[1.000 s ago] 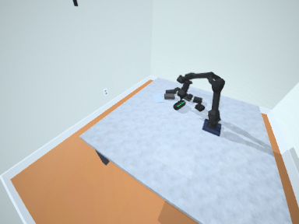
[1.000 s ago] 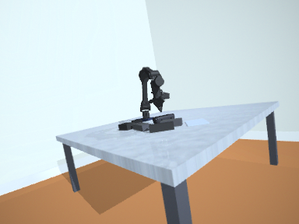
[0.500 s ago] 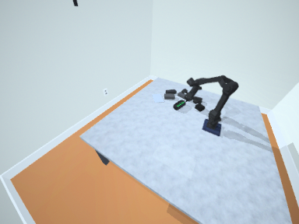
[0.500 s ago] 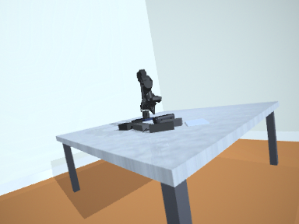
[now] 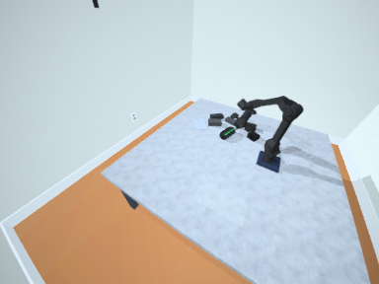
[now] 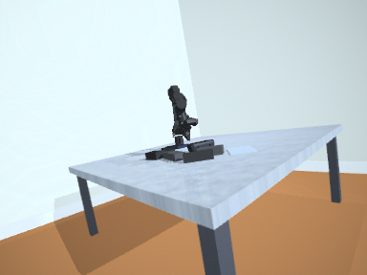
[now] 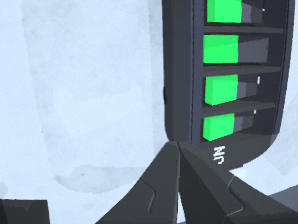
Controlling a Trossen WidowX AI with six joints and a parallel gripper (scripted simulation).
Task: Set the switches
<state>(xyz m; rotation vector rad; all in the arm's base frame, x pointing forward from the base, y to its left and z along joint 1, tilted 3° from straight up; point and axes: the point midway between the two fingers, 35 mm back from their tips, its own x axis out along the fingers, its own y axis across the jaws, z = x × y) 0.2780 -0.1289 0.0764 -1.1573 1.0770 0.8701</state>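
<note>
My gripper tip is 16 cm to the left of the bar, 7 cm short of it and 5 cm above it. From my gripper tip the other things lie so: white sheet: 31 cm ahead, 6 cm below, 4 cm to the left; block: 21 cm ahead, 5 cm to the right, 4 cm below.
</note>
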